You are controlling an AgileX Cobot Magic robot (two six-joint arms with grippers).
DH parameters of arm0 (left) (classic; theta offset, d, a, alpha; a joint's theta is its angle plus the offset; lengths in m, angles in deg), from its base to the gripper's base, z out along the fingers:
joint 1: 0 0.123 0 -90
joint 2: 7.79 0 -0.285 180
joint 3: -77.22 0 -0.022 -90
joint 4: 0 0.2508 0 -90
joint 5: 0 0 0.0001 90
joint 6: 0 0.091 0 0
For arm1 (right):
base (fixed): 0 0 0 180
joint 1: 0 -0.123 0 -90
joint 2: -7.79 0 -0.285 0
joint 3: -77.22 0 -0.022 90
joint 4: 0 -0.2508 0 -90
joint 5: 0 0 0.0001 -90
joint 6: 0 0.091 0 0
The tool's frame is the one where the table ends.
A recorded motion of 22 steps. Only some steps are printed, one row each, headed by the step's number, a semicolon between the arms.
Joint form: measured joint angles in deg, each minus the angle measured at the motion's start. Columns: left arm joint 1, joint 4, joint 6, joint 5, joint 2, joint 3; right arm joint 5, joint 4, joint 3, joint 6, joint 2, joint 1.
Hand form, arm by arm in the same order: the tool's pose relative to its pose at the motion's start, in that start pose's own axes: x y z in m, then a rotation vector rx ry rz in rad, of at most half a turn. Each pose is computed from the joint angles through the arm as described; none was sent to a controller.
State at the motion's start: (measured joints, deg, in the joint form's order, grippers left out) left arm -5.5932 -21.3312 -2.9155 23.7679 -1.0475 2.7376; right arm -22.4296 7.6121 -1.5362 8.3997 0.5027 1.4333
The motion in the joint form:
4: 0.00 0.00 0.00 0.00 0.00 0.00; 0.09 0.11 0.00 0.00 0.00 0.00
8: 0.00 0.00 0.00 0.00 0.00 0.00; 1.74 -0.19 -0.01 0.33 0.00 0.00
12: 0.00 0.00 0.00 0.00 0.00 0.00; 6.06 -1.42 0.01 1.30 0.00 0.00
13: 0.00 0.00 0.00 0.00 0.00 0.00; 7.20 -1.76 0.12 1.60 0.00 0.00
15: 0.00 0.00 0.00 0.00 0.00 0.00; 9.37 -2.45 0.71 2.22 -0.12 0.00
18: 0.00 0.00 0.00 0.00 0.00 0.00; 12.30 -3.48 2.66 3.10 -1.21 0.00
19: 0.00 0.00 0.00 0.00 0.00 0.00; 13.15 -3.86 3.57 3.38 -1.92 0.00
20: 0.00 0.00 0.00 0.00 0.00 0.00; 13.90 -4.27 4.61 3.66 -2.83 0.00
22: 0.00 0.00 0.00 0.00 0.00 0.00; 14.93 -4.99 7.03 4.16 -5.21 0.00
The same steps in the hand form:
4: 0.0000 0.0000 0.0000 0.0000 0.0000 0.0000; -0.0002 0.0000 0.0000 0.0005 -0.0017 -0.0018
8: 0.0000 0.0000 0.0000 0.0000 0.0000 0.0000; -0.0027 0.0005 0.0000 -0.0057 -0.0297 0.0088
12: 0.0000 0.0000 0.0000 0.0000 0.0000 0.0000; -0.0095 0.0020 -0.0005 -0.0248 -0.1033 0.0461
13: 0.0000 0.0000 0.0000 0.0000 0.0000 0.0000; -0.0118 0.0024 -0.0010 -0.0300 -0.1246 0.0571
15: 0.0000 0.0000 0.0000 0.0000 0.0000 0.0000; -0.0184 0.0031 -0.0027 -0.0405 -0.1694 0.0798
18: 0.0000 0.0000 0.0000 0.0000 0.0000 0.0000; -0.0329 0.0039 -0.0067 -0.0558 -0.2338 0.1130
19: 0.0000 0.0000 0.0000 0.0000 0.0000 0.0000; -0.0387 0.0042 -0.0081 -0.0607 -0.2515 0.1244
20: 0.0000 0.0000 0.0000 0.0000 0.0000 0.0000; -0.0450 0.0044 -0.0094 -0.0654 -0.2662 0.1363
22: 0.0000 0.0000 0.0000 0.0000 0.0000 0.0000; -0.0585 0.0049 -0.0114 -0.0727 -0.2838 0.1572

